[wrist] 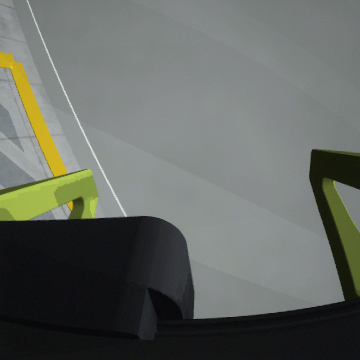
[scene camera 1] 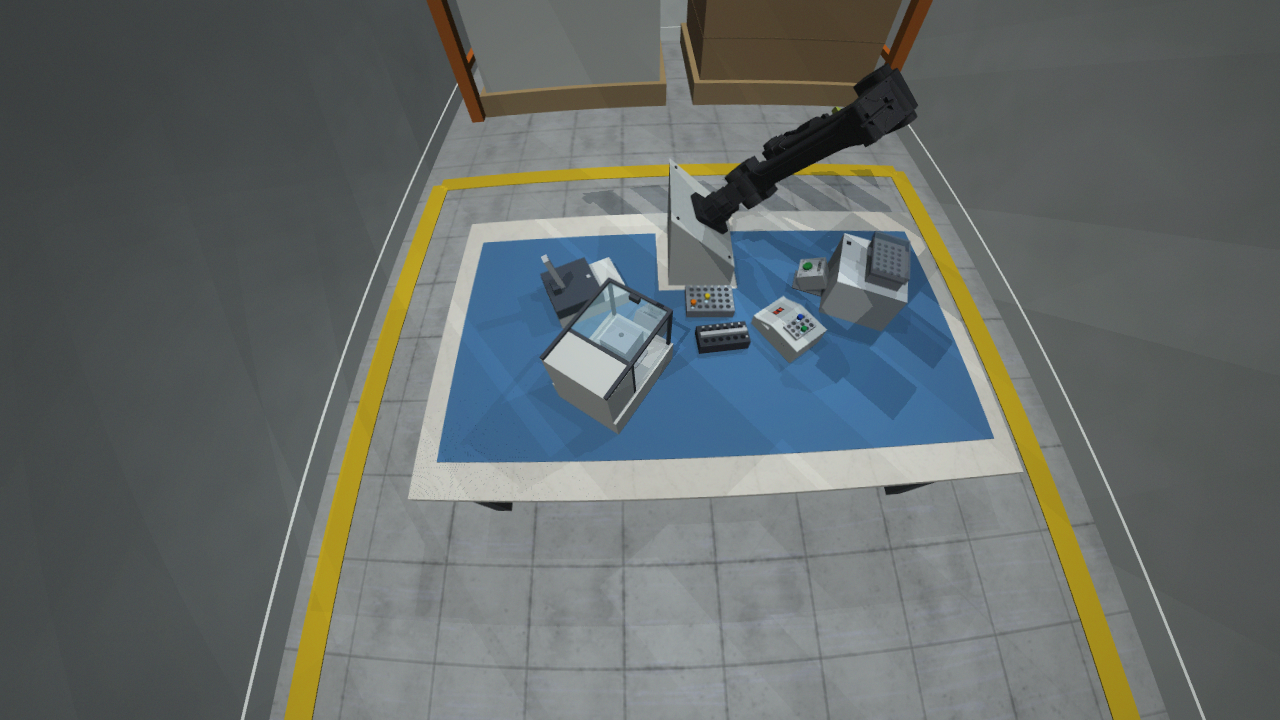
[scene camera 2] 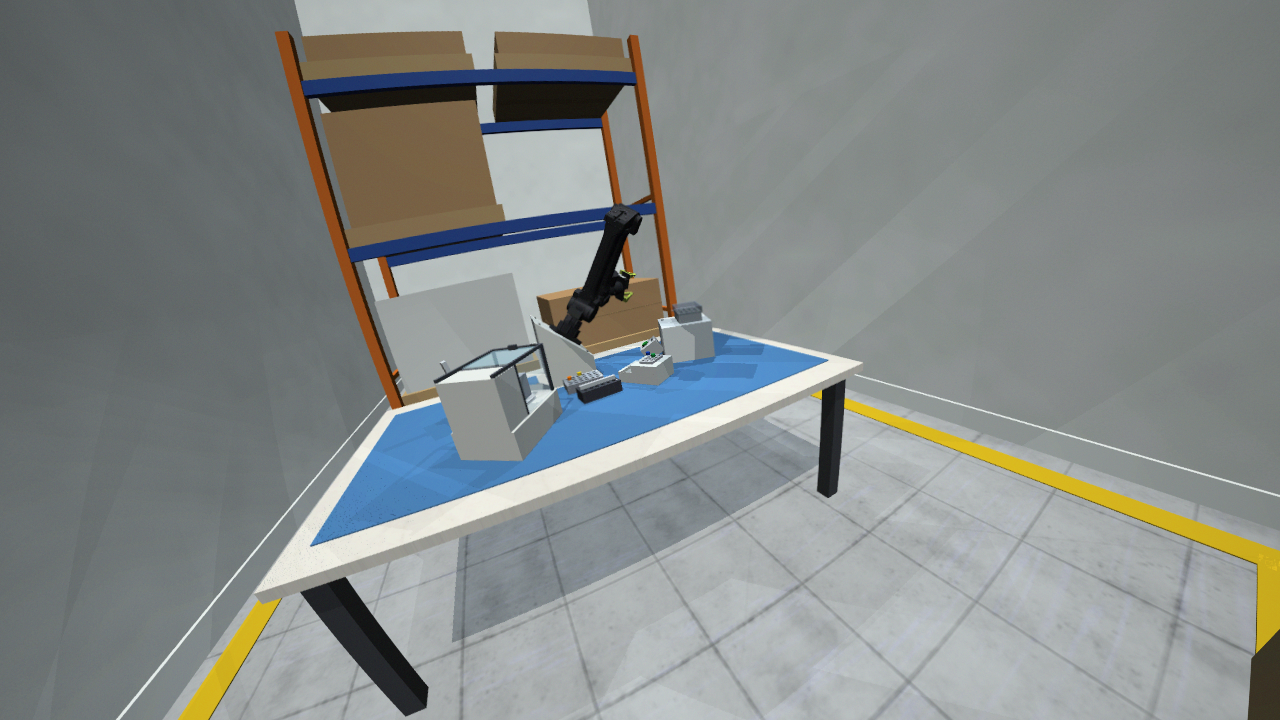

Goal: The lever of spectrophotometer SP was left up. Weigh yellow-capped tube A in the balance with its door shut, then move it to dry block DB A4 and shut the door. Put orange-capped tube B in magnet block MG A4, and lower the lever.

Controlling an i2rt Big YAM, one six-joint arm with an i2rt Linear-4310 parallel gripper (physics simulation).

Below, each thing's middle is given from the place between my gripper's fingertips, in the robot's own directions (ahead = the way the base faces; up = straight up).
Labels:
I see my gripper 34 cm short of the green-button box (scene camera 1: 811, 277), 23 cm above it and 14 cm to the left of it. The rest, counted from my hand: balance (scene camera 1: 605, 361) 74 cm to the right, 55 cm ahead, 16 cm below.

